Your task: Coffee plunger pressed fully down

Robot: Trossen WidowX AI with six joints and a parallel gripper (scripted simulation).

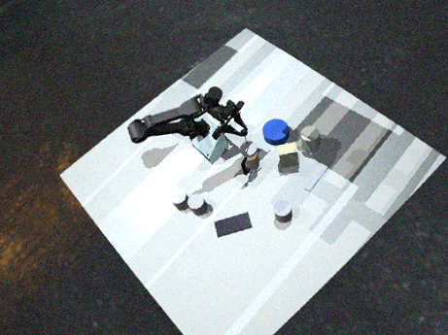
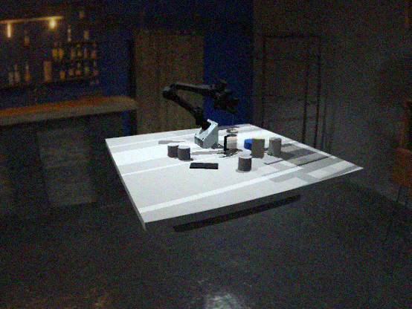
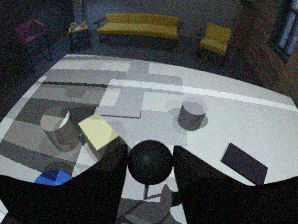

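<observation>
My gripper tip is 13 cm above the coffee press and 2 cm to the left of it. The rest, counted from my gripper tip: blue disc 24 cm below, 18 cm to the left, 6 cm behind; white cylinder 26 cm to the left, 21 cm below, 9 cm ahead; pale yellow block 21 cm below, 13 cm to the left, 9 cm ahead.
</observation>
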